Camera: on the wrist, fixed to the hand. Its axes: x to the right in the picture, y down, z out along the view.
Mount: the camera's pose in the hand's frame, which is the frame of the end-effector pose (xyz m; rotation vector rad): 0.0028 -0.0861 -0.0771 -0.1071 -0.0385 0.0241
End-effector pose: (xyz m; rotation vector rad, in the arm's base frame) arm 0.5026 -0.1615 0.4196 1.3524 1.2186 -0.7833
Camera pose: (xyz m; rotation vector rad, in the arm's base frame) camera 0.4072 -0.0976 0.4063 1.2572 1.1953 -0.7140
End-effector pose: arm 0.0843 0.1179 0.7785 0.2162 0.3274 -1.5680
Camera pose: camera -0.0068 0.1416 0.7114 0.1063 0.3762 -1.5243
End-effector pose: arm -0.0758 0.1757 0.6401 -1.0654 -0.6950 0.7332
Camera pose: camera 0.0034 0.1125 0.6958 -1.1615 -0.7624 0.7455
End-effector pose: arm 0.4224 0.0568 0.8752 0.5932 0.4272 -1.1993
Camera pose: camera 0.3416 0.0827 0.7966 0.4812 0.4476 -1.1556
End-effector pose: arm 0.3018 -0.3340 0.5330 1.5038 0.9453 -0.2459
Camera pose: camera 0.2168 -0.2732 0.4836 1.4067 0.8956 -0.2030
